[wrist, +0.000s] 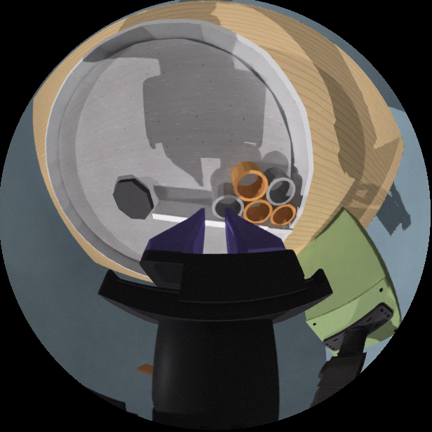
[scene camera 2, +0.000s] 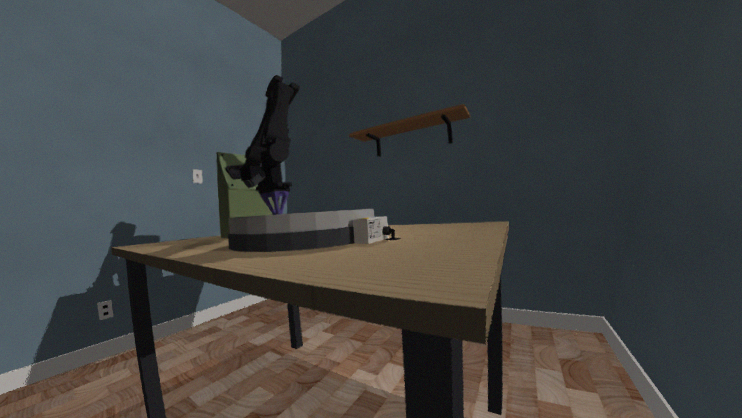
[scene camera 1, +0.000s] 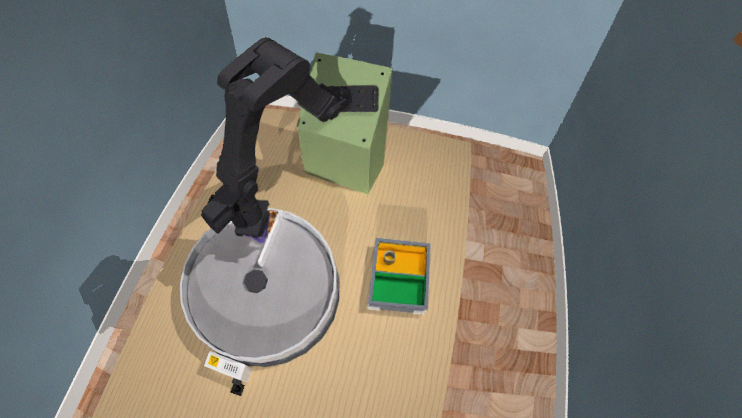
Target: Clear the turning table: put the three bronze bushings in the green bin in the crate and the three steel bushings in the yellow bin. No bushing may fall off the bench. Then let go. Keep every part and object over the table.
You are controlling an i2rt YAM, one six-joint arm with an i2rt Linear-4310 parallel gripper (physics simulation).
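Places are measured from the arm's base along level axes (x left, y back, z up), in millimetres.
Pixels of known places: gripper, fingertip midpoint: (scene camera 1: pixel 263 238); arm's base at its link origin: (scene camera 1: pixel 342 99).
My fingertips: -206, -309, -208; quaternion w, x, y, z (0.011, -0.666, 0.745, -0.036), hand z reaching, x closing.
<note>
Ahead of a thing's pixels: the offset from my fingertips to its middle, as dx, dy, dz. "spot": to the spot under its first point.
The grey turning table (scene camera 1: pixel 259 312) (scene camera 2: pixel 290 228) (wrist: pixel 112 132) has a dark hub @[-12, -112, -25] (scene camera 1: pixel 255 280) (wrist: pixel 132 196) and a white bar @[spot: +18, -6, -3] (scene camera 1: pixel 269 241) (wrist: pixel 177 219). In the wrist view, several bushings are bunched against the rim beside the bar. One bronze bushing (wrist: pixel 243 169) rests on top of the others, and two more bronze bushings (wrist: pixel 257 204) (wrist: pixel 282 208) stand below it. Two steel bushings (wrist: pixel 227 198) (wrist: pixel 281 181) stand among them. A third steel bushing @[+335, -19, -63] (scene camera 1: pixel 388 256) lies in the yellow bin (scene camera 1: pixel 409 262). The green bin (scene camera 1: pixel 399 291) is empty. My gripper (wrist: pixel 216 209) (scene camera 1: pixel 261 236) (scene camera 2: pixel 276 205) is shut and empty, just above the bar, short of the nearest steel bushing.
The grey crate @[spot: +284, -98, -32] (scene camera 1: pixel 371 280) with both bins stands right of the turning table. A tall green block (scene camera 1: pixel 347 145) carries the arm's base at the back. A white control box @[spot: -62, -341, -24] (scene camera 1: pixel 226 366) (scene camera 2: pixel 369 230) sits at the turning table's front edge.
</note>
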